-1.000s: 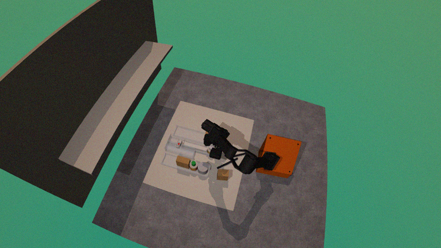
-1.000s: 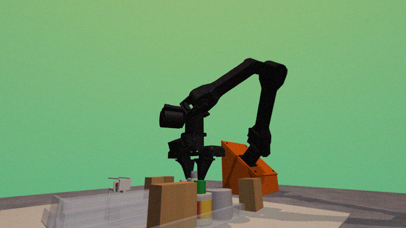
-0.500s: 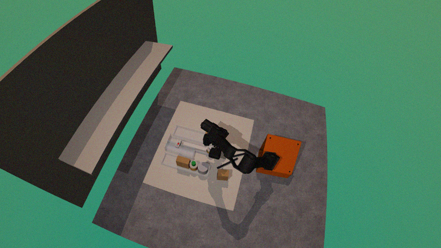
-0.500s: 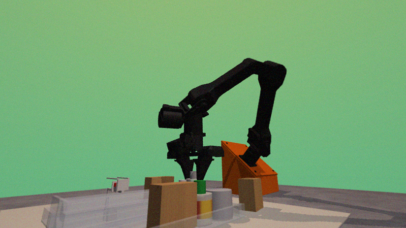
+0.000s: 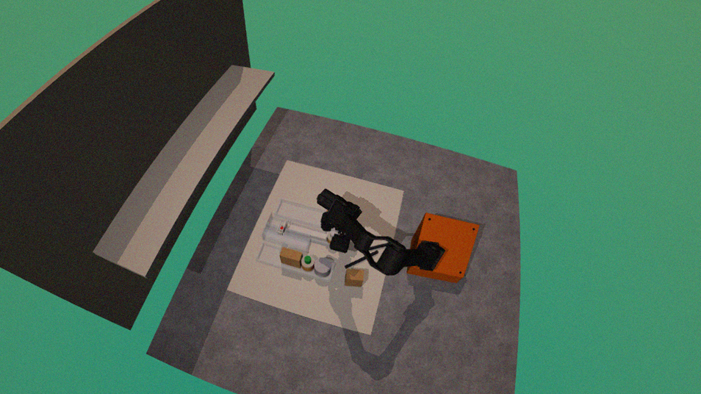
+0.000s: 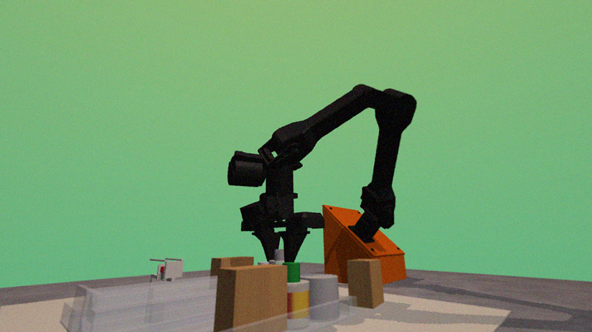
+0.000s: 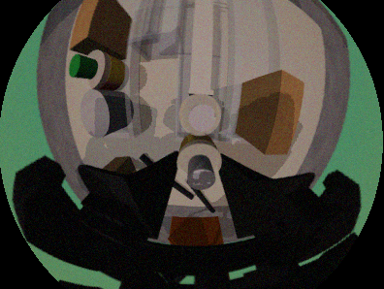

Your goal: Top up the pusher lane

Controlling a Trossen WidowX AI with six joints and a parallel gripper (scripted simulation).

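My gripper tip is 6 cm short of the grey cylinder, 12 cm to the right of it and 2 cm above it. Also, from my gripper tip: red mark: 23 cm ahead, 2 cm to the left, 2 cm above; shelf: 54 cm ahead, 6 cm to the right, 32 cm above; sprung lane: 18 cm ahead, 1 cm to the left, 3 cm below.
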